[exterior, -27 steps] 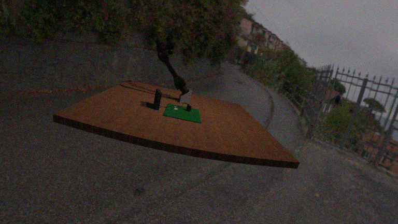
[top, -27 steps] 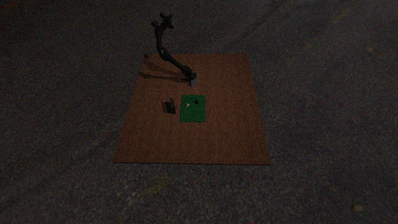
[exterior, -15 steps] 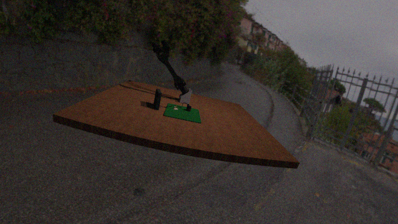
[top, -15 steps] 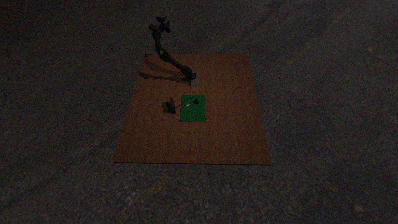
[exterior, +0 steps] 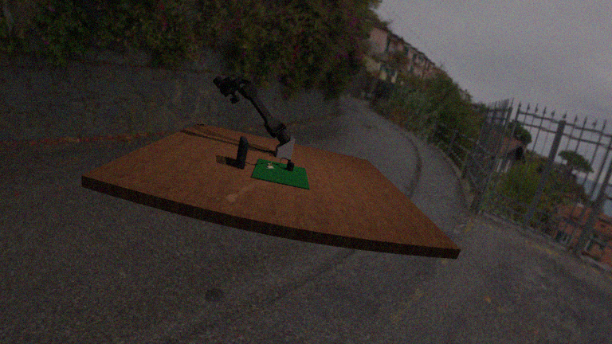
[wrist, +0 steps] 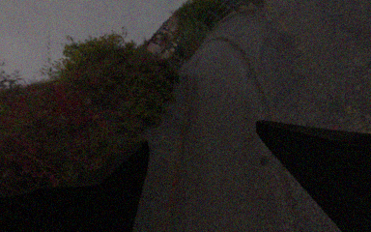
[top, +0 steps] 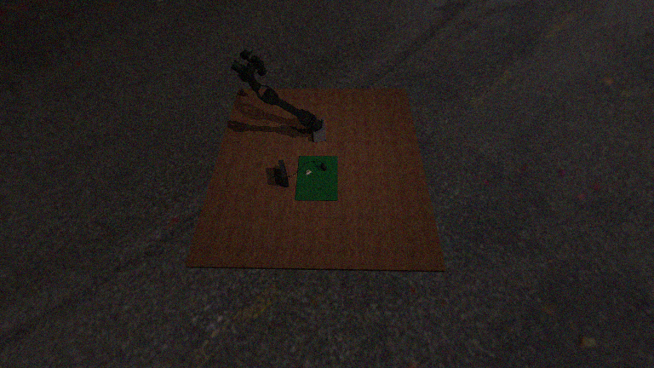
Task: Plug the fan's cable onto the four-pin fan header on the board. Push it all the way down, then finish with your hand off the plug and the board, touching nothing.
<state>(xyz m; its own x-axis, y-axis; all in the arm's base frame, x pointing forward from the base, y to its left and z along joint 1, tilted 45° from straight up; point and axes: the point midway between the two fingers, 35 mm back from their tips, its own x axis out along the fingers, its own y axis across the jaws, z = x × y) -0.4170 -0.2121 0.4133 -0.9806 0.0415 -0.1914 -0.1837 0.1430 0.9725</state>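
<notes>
Now: the fan plug 70 cm ahead of my gripper tip, 48 cm to the left of it and 27 cm below it. From my gripper tip the other things lie so: green board 76 cm ahead, 45 cm to the left, 31 cm below; four-pin header 73 cm ahead, 39 cm to the left, 29 cm below; fan 77 cm ahead, 27 cm to the left, 23 cm below.
</notes>
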